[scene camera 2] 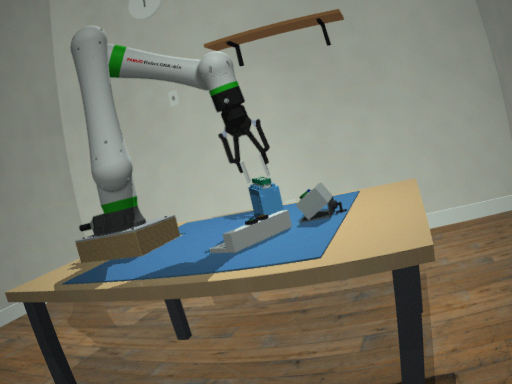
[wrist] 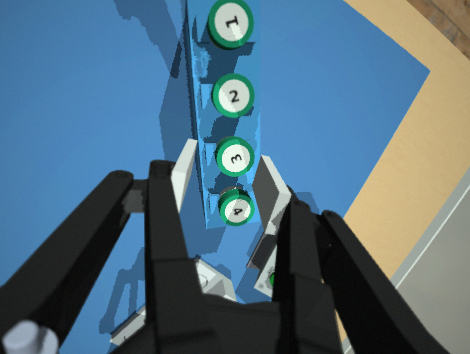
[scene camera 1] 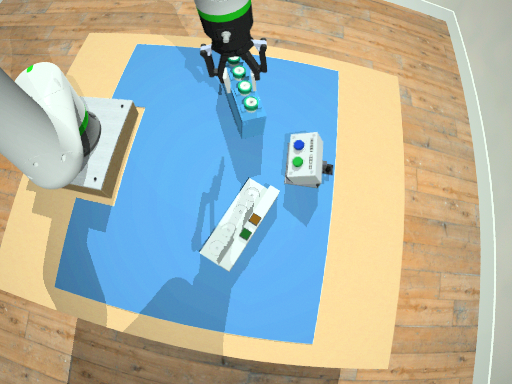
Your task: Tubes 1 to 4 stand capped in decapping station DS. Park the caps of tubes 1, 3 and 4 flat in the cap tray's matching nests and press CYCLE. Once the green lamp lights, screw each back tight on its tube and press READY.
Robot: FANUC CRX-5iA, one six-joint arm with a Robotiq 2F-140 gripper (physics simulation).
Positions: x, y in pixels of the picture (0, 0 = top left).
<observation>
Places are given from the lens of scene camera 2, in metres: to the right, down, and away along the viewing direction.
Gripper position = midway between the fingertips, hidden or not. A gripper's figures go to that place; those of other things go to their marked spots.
gripper [scene camera 2: 258, 179]: 0.01, -0.04, 1.47
grey button box [scene camera 2: 310, 205]: 0.14, 0.04, 1.25
</observation>
